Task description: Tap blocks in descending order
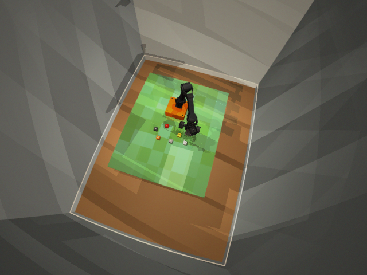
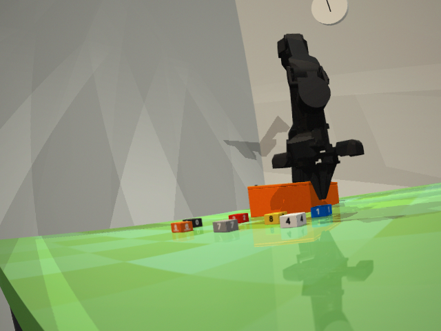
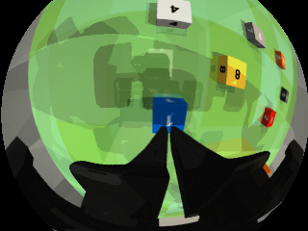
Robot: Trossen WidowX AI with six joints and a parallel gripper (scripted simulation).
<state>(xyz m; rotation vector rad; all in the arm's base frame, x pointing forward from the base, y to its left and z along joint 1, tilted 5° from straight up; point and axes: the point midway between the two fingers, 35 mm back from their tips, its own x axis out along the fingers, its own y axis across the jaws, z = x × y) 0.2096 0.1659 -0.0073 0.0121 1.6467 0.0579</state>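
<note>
Now: the blue 1 block 20 mm below my gripper tip and 10 mm ahead of it. From my gripper tip the other things lie so: white block marked 4: 120 mm ahead, 20 mm below; then yellow block marked 8: 70 mm to the right, 60 mm ahead, 20 mm below; then grey 7 block: 140 mm ahead, 130 mm to the right, 20 mm below.
</note>
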